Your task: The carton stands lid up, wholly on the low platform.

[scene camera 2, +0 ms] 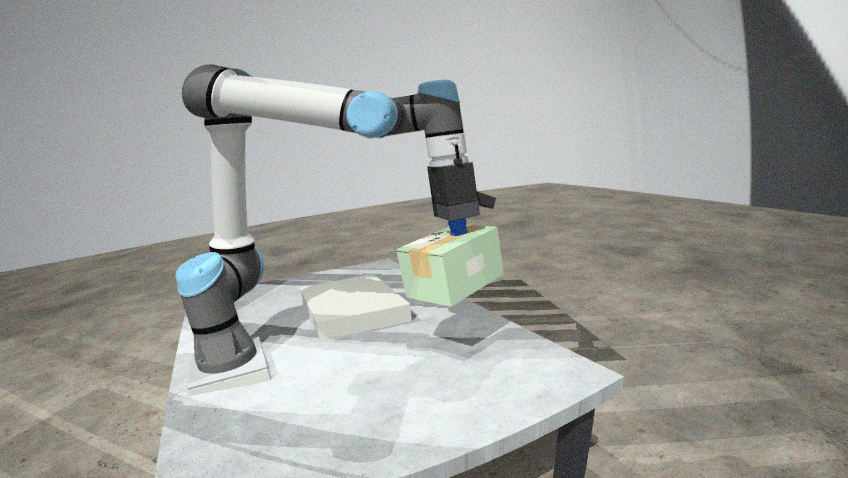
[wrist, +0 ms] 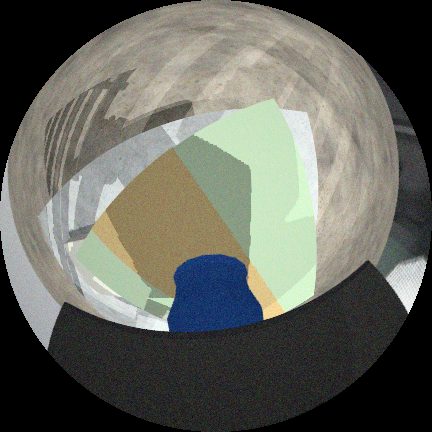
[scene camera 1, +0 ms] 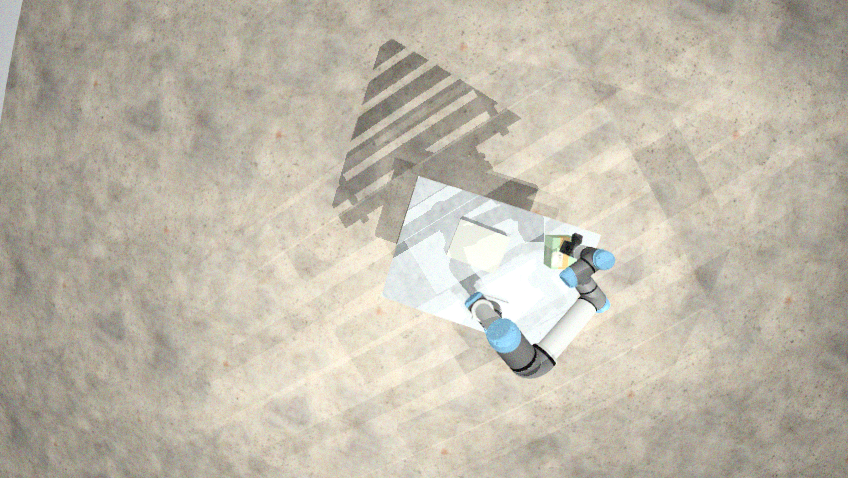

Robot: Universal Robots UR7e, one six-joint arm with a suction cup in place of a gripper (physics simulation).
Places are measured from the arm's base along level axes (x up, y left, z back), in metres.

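Where they show: hand at its tool point: (scene camera 2: 459, 239) (wrist: 209, 262); arm's base at its link origin: (scene camera 2: 226, 357).
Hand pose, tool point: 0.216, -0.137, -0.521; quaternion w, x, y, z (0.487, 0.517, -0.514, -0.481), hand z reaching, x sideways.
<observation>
Things, the pixels of their top centre, and the offset from my tool point, as dx, dy, dz. Level surfaces: height alone.
- light green carton at its top centre: (wrist: 234, 311) (scene camera 2: 449, 231) (scene camera 1: 565, 252) +0.020, -0.008, +0.024
- low platform at its top centre: (scene camera 2: 348, 295) (wrist: 100, 271) (scene camera 1: 478, 246) -0.192, +0.370, +0.172
- pale grey table at its surface level: dx -0.240
A light green carton (scene camera 1: 552, 252) (scene camera 2: 475, 264) (wrist: 280, 185) with orange tape and a white label on its top hangs in the air above the table, lid up and slightly tilted. My suction gripper (scene camera 2: 457, 232) (wrist: 212, 280) has its blue cup pressed on the carton's taped top and holds it. In scene camera 1 the arm's wrist covers part of the carton and hides the cup. The low platform (scene camera 1: 478, 243) (scene camera 2: 356, 305), a cream-coloured slab, lies on the table beside the arm's base. The carton is to one side of the platform and higher than it, apart from it.
The pale grey table (scene camera 1: 415, 285) (scene camera 2: 296, 433) bears the platform and the arm's base plate (scene camera 2: 237, 382). The table's edge runs close to the space under the carton. Shadows fall across the table and the floor. Walls (scene camera 2: 534, 89) stand beyond the floor.
</observation>
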